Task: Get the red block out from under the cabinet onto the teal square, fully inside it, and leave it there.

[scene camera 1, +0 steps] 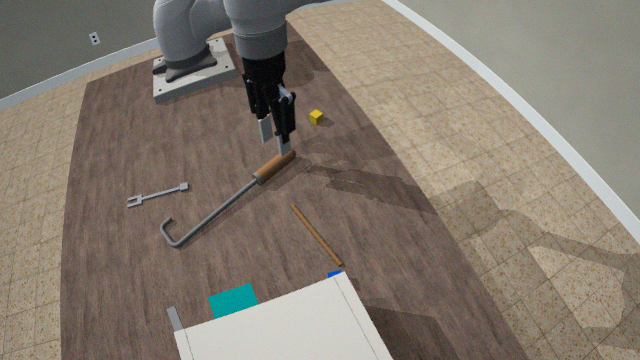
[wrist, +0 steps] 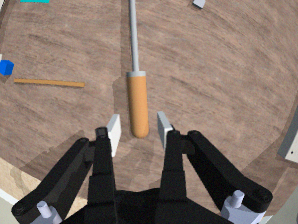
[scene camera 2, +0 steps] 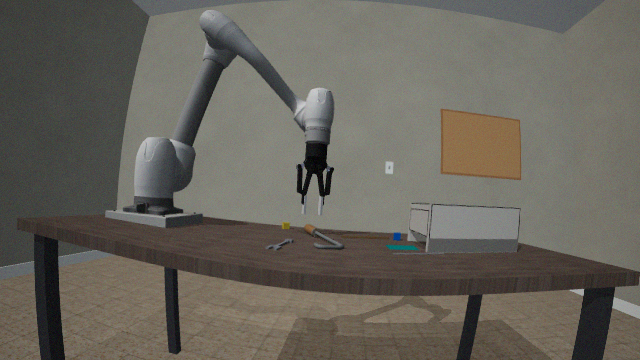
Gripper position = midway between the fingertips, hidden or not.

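My gripper (scene camera 1: 276,145) (wrist: 138,122) (scene camera 2: 311,214) is visible. Also visible: a teal square (scene camera 1: 236,299).
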